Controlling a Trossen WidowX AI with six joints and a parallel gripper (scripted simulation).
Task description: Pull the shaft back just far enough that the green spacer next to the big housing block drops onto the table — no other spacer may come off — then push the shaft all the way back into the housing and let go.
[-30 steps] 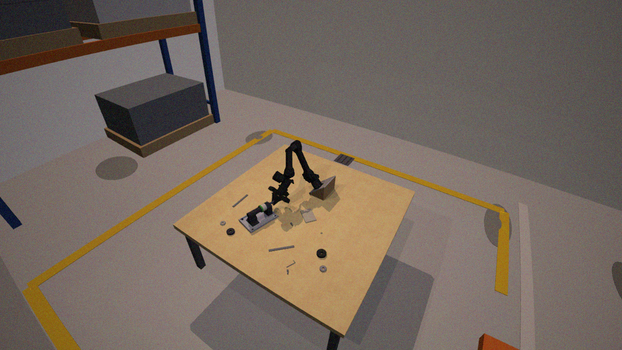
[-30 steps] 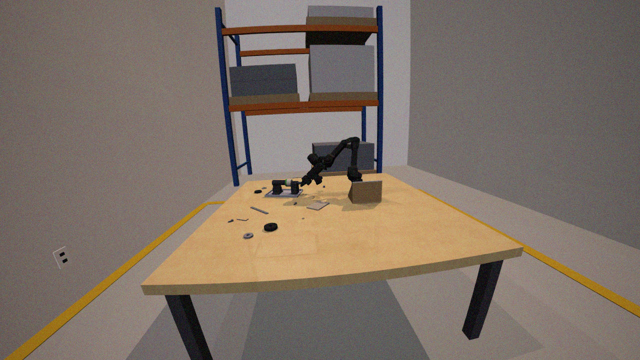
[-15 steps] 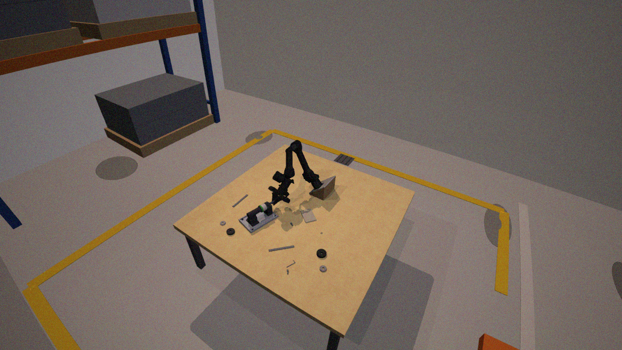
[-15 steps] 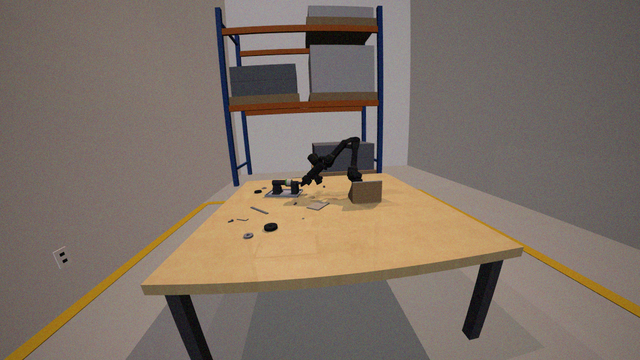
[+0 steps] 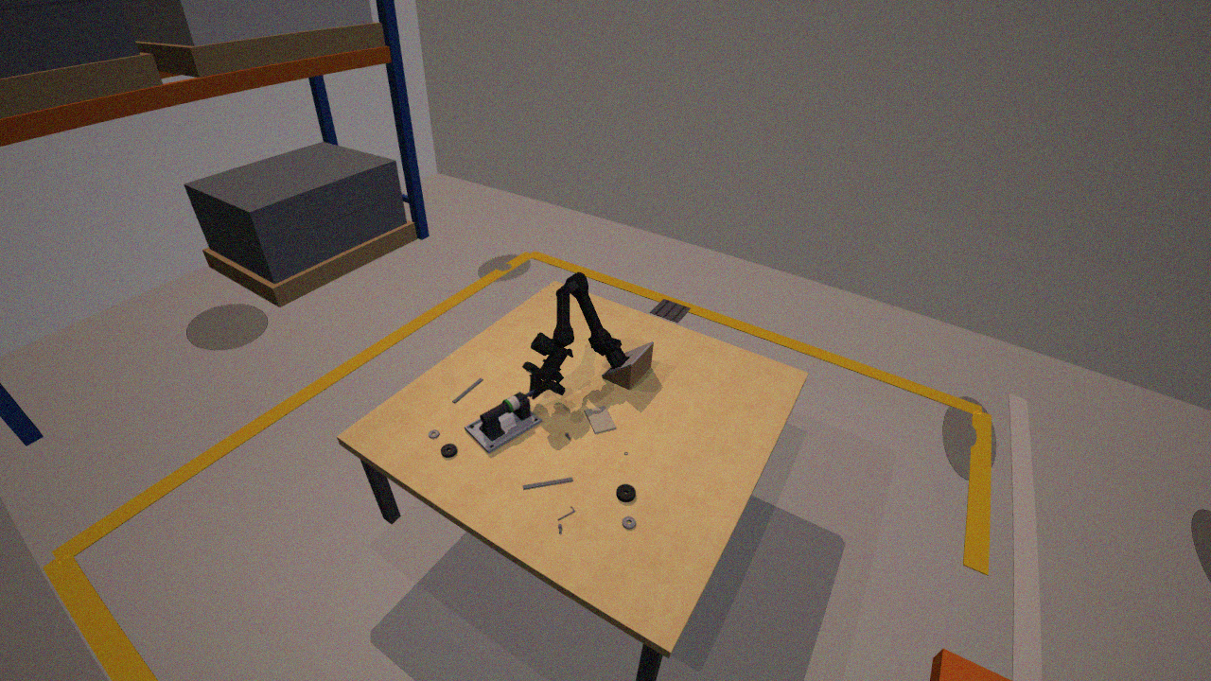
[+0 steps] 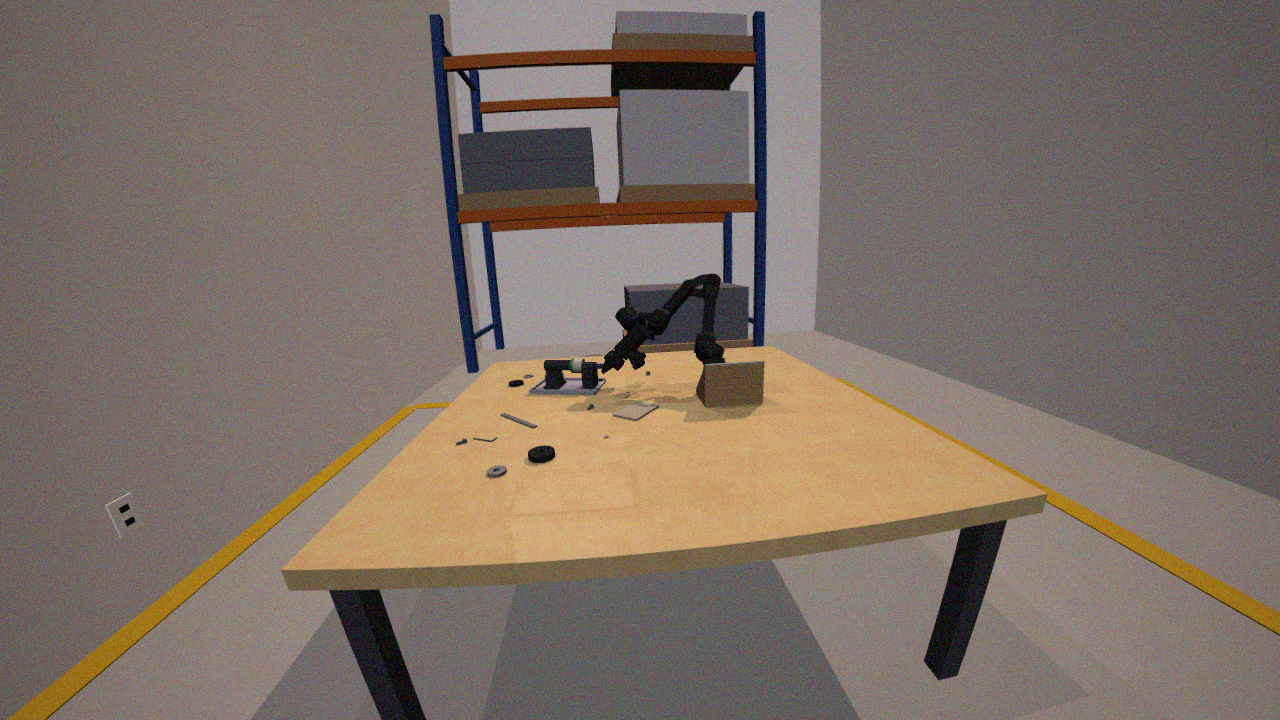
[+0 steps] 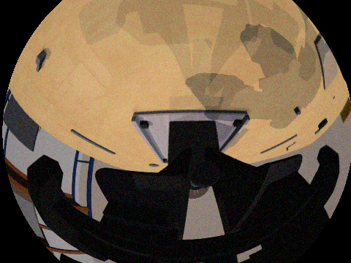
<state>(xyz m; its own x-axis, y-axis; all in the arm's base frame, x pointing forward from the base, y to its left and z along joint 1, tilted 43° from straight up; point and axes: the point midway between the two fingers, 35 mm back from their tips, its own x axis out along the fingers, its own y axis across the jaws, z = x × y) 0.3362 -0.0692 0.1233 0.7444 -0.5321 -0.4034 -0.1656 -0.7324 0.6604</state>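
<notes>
The shaft is 5 cm ahead of my gripper tip, 1 cm to the right of it and 2 cm above it. Round my gripper tip: grey plate 11 cm behind, 23 cm to the left, 5 cm below; then black disc 10 cm ahead, 49 cm to the left, 5 cm below; then hex key 26 cm ahead, 39 cm to the left, 5 cm below.
</notes>
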